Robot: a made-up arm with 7 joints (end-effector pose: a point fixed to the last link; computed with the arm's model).
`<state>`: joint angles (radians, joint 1 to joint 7).
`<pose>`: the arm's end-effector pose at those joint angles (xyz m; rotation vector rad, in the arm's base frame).
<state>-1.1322 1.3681 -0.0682 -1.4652 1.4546 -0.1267 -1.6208</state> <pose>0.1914 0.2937 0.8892 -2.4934 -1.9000 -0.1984</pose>
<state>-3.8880 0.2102 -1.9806 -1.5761 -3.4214 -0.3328 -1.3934</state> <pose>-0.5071 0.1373 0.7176 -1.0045 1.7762 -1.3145</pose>
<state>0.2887 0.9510 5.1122 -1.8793 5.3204 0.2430 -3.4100</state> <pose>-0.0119 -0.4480 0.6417 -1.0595 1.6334 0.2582</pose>
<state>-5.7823 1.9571 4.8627 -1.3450 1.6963 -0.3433 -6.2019</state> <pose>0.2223 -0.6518 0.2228 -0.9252 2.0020 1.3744</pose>
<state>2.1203 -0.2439 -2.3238 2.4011 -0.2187 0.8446 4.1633</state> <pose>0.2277 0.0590 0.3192 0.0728 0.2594 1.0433</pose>
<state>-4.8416 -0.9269 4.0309 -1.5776 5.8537 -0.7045 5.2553</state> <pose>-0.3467 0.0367 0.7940 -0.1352 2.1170 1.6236</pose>
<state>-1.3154 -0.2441 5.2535 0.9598 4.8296 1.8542 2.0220</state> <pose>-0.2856 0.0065 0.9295 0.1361 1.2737 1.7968</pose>
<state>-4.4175 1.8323 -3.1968 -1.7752 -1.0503 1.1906 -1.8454</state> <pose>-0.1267 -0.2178 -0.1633 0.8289 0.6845 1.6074</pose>
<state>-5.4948 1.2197 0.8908 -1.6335 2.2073 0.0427 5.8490</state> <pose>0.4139 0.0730 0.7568 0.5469 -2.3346 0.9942</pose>
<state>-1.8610 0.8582 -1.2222 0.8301 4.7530 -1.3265 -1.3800</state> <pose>-0.3985 0.5562 0.6204 0.8207 -0.5449 1.1789</pose>
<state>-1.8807 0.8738 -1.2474 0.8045 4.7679 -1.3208 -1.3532</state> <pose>-0.4091 0.5542 0.6227 0.8361 -0.5276 1.2069</pose>
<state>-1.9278 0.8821 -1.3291 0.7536 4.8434 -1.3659 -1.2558</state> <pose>-0.4275 0.5358 0.6468 0.8562 -0.5547 1.2839</pose>
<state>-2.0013 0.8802 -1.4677 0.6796 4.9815 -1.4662 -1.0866</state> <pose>-0.4453 0.5013 0.6900 0.8604 -0.6234 1.3980</pose>
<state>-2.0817 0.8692 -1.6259 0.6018 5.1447 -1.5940 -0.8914</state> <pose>-0.4521 0.4625 0.7349 0.8251 -0.6970 1.5147</pose>
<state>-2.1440 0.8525 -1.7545 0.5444 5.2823 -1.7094 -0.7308</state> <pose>-0.4486 0.4312 0.7678 0.7642 -0.7468 1.6064</pose>
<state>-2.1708 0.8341 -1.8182 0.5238 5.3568 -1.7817 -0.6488</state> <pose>-0.4410 0.4122 0.7870 0.7198 -0.7768 1.6473</pose>
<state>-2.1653 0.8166 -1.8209 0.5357 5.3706 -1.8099 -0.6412</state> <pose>-0.4334 0.4036 0.7963 0.7081 -0.8016 1.6363</pose>
